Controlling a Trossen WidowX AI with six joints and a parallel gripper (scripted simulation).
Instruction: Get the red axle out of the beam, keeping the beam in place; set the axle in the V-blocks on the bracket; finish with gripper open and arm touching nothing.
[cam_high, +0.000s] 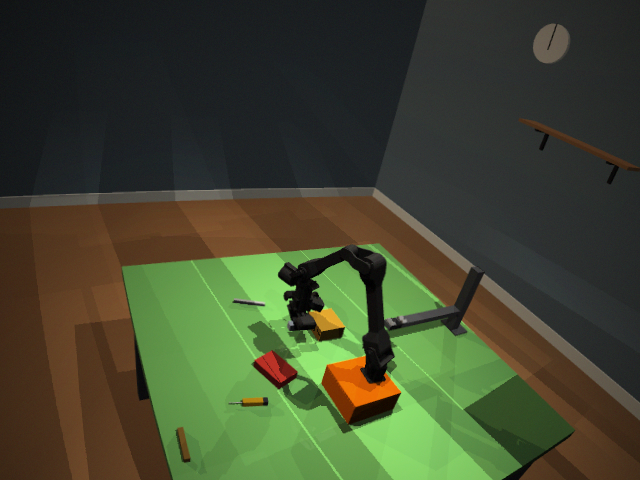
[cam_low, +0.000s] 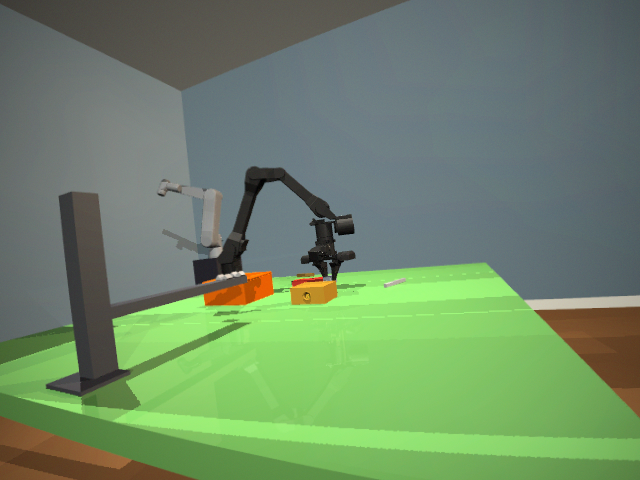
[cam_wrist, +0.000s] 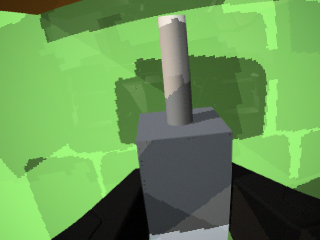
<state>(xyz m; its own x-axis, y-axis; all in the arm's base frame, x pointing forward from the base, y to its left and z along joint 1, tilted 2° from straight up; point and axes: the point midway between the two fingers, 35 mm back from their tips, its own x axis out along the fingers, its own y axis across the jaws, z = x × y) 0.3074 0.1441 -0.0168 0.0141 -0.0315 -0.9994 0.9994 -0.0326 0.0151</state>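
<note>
The orange-yellow beam is 13 cm to the right of my gripper tip, 1 cm below it and 1 cm ahead of it. The rest, counted from my gripper tip: grey block 2 cm to the right, 1 cm above; red block 16 cm behind, 12 cm to the left, 2 cm below; grey rod 19 cm ahead, 12 cm to the left, 3 cm below.
</note>
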